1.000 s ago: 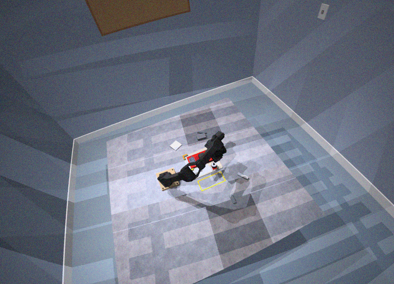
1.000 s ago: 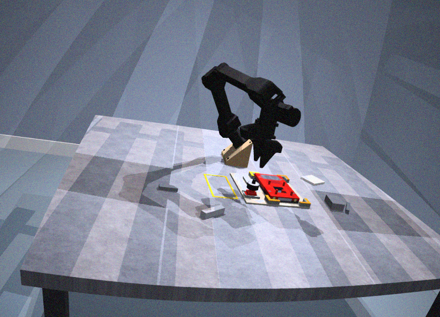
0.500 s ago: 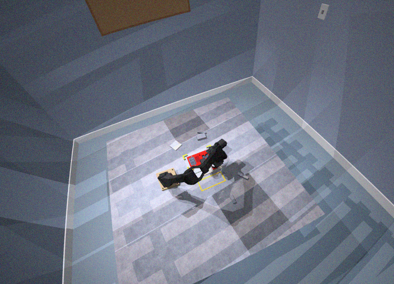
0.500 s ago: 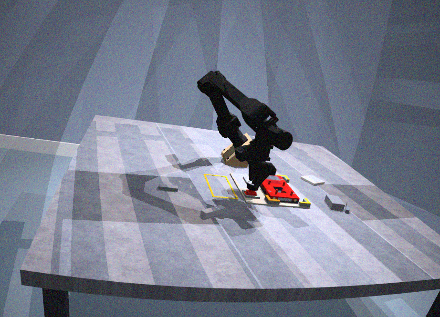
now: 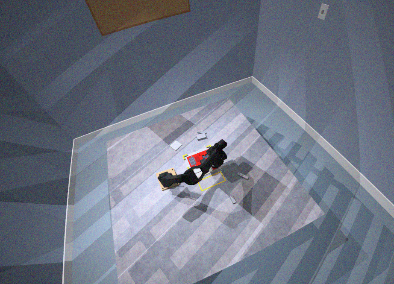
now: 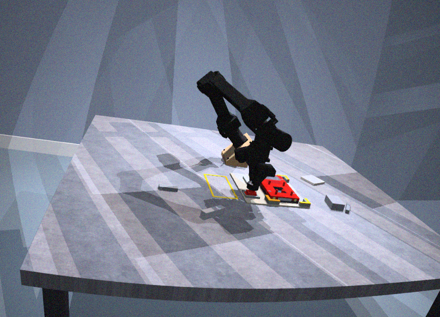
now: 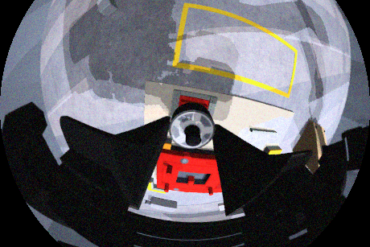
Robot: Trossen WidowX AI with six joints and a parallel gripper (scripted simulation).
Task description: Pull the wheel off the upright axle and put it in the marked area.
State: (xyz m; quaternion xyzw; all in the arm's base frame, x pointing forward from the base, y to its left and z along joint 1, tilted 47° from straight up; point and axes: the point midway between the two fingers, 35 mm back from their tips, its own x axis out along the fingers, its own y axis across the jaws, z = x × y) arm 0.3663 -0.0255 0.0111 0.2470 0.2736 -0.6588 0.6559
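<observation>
Right now my gripper tip is right at the dark wheel. Round my gripper tip: upright axle: right at my gripper tip; white plate: 320 mm to the left, 220 mm behind, 30 mm below.
</observation>
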